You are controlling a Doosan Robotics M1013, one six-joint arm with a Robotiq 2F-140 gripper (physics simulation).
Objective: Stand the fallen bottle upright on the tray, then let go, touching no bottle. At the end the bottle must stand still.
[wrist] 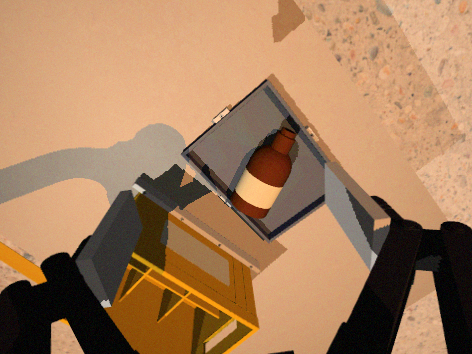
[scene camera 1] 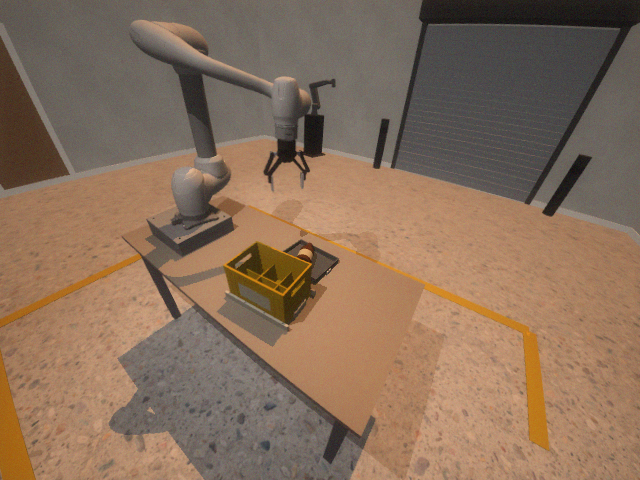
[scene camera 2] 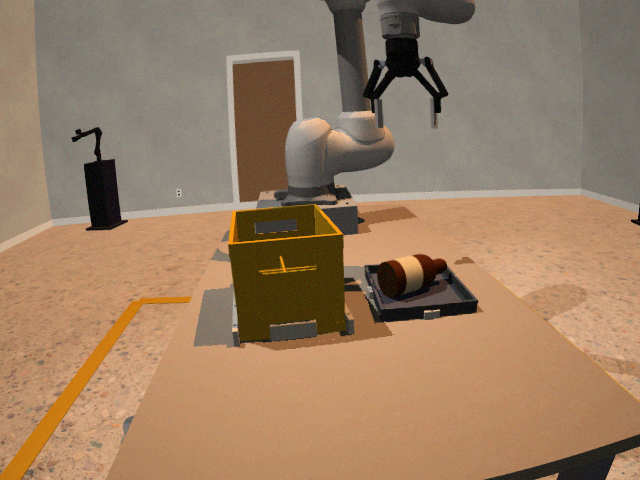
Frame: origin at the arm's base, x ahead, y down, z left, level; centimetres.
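Where they show: gripper, fingertip midpoint: (wrist: 230,196) (scene camera 1: 287,189) (scene camera 2: 406,128); arm's base, origin of the base link: (scene camera 1: 196,217) (scene camera 2: 312,198).
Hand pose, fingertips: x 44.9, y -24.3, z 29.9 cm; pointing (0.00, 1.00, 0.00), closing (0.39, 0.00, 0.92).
Things, the pixels of their centre, and the offset from my fingertips.
- brown bottle, body centre: (wrist: 267,170) (scene camera 2: 416,272) (scene camera 1: 306,253) dx +13.0, dy +29.8, dz +1.1 cm
- dark shallow tray, body centre: (wrist: 267,168) (scene camera 2: 416,286) (scene camera 1: 307,259) dx +14.1, dy +32.7, dz +1.0 cm
- yellow crate, body centre: (scene camera 2: 282,264) (wrist: 166,284) (scene camera 1: 269,281) dx +21.3, dy +25.2, dz -25.5 cm
The brown bottle (scene camera 1: 306,253) (scene camera 2: 410,274) (wrist: 262,185) with a cream label lies on its side in the dark shallow tray (scene camera 1: 323,264) (scene camera 2: 403,313) (wrist: 225,145). Its base is at the tray side facing the crate and its neck points toward the opposite wall. My gripper (scene camera 1: 287,184) (scene camera 2: 407,124) (wrist: 230,196) is open and empty, pointing down high above the table. In the wrist view the bottle shows between and beyond the fingers, well below them. The gripper touches nothing.
A yellow crate (scene camera 1: 283,304) (scene camera 2: 286,294) (wrist: 245,292) with dividers stands close beside the tray, held by low grey rails. It rises well above the tray walls. Small clips sit at the tray's edges. The arm's base (scene camera 1: 191,232) (scene camera 2: 343,218) stands at the table's far end.
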